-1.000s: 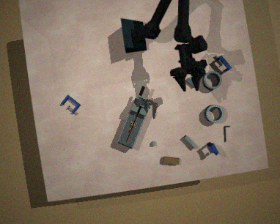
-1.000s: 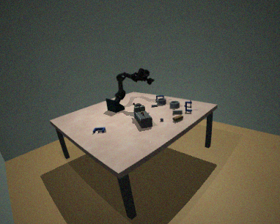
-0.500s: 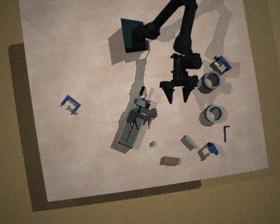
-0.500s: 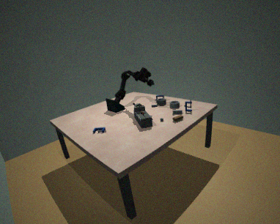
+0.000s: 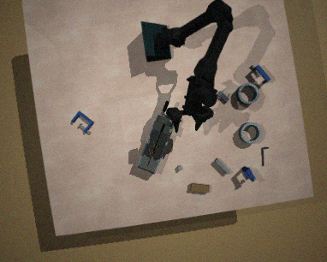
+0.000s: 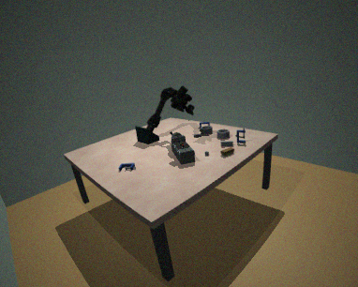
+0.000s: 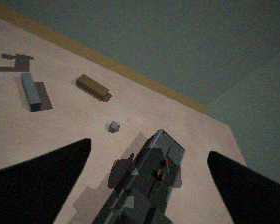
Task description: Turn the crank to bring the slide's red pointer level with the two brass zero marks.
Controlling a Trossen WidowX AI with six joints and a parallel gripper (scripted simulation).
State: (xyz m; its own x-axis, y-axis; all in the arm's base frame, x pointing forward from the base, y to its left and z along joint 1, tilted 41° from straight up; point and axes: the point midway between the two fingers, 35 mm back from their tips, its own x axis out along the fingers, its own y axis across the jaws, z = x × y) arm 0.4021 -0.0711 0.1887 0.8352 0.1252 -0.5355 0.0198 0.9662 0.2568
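Right now my gripper tip is 150 mm above the dark handle, 120 mm past it and 70 mm to the left of it. Also, from my gripper tip: small grey cube: 240 mm below, 170 mm ahead, 40 mm to the right; then red pointer: 170 mm below, 150 mm to the right, 80 mm ahead; then grey bar: 240 mm below, 190 mm ahead, 170 mm to the left.
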